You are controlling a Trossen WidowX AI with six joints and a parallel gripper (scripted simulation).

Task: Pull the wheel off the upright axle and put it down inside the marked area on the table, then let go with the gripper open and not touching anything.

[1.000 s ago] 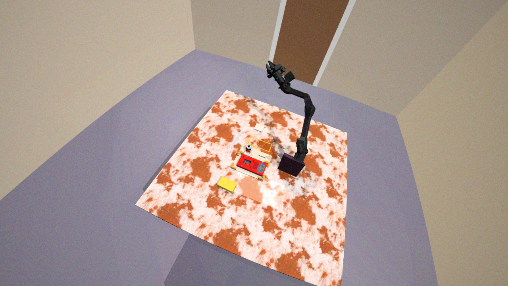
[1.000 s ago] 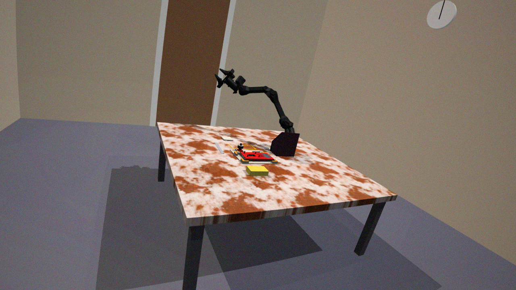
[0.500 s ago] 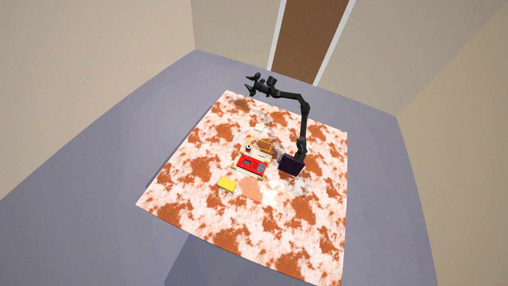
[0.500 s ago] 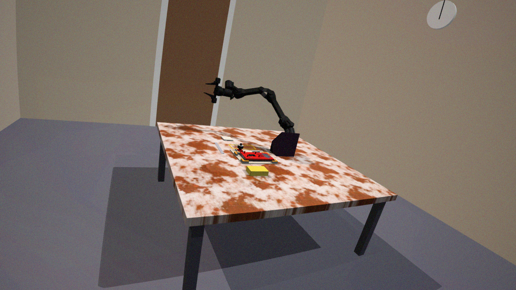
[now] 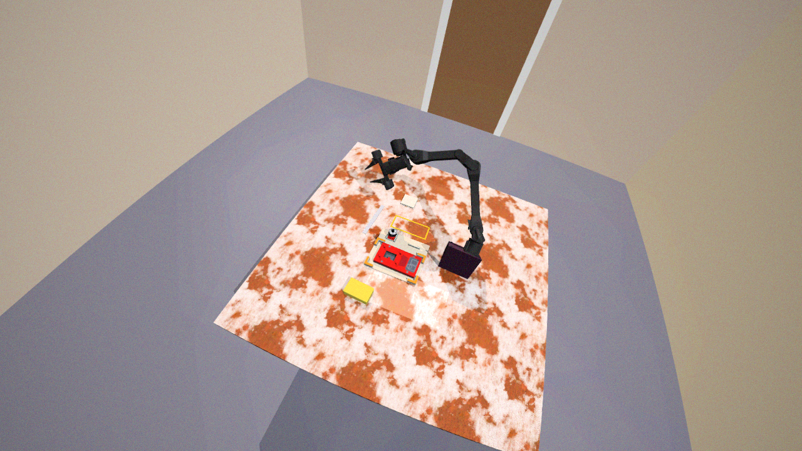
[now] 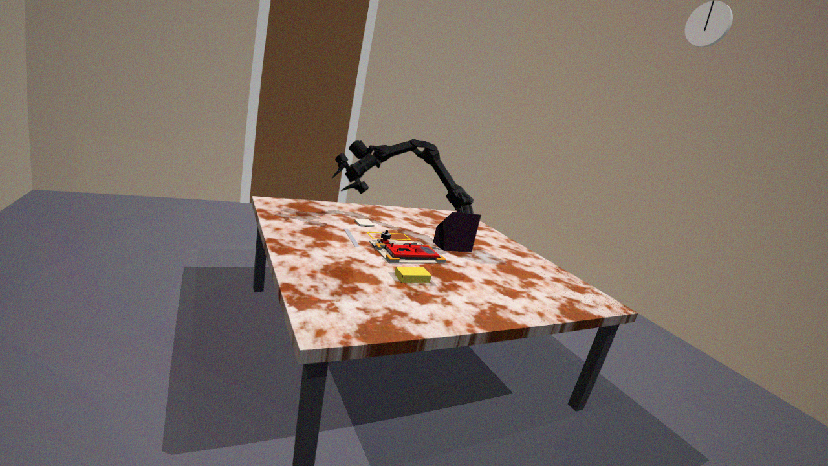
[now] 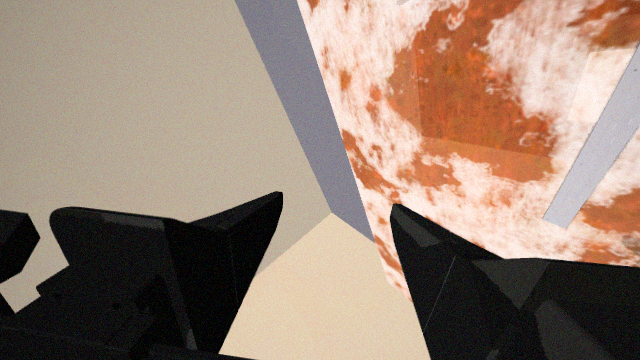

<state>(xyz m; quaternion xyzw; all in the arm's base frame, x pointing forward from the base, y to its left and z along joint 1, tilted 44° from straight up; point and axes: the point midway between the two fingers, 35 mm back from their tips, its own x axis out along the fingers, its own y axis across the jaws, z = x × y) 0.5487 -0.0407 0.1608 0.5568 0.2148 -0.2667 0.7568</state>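
Now: the wheel 21 cm behind my gripper tip, 17 cm below it and 12 cm to the left of it. Round my gripper tip: cream tile: 20 cm below, 19 cm behind, 14 cm to the right; grey strip: 21 cm below, 8 cm behind, 6 cm to the left; yellow block: 45 cm to the left, 21 cm behind, 19 cm below.
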